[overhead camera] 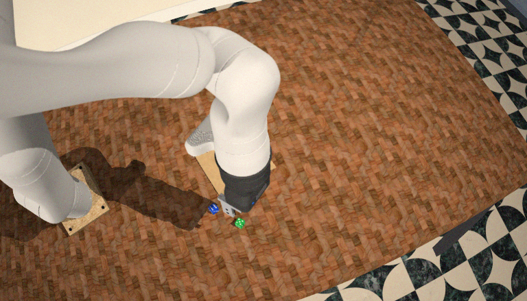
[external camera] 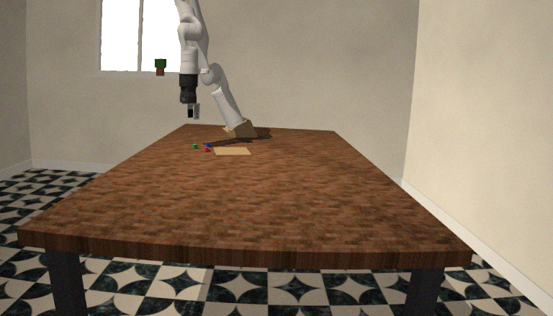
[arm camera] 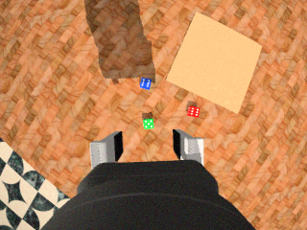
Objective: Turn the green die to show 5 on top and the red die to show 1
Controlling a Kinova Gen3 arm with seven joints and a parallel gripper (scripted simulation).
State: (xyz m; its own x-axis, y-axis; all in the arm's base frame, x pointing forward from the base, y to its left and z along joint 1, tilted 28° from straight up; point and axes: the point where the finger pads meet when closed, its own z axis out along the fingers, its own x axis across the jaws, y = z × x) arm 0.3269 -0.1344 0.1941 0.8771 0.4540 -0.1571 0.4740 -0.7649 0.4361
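The green die is 1 cm to the left of my hand and 14 cm below it. Also, from my hand: tan mat: 6 cm ahead, 16 cm to the left, 14 cm below; red die: 5 cm ahead, 6 cm to the left, 14 cm below; blue die: 4 cm behind, 6 cm to the left, 14 cm below.
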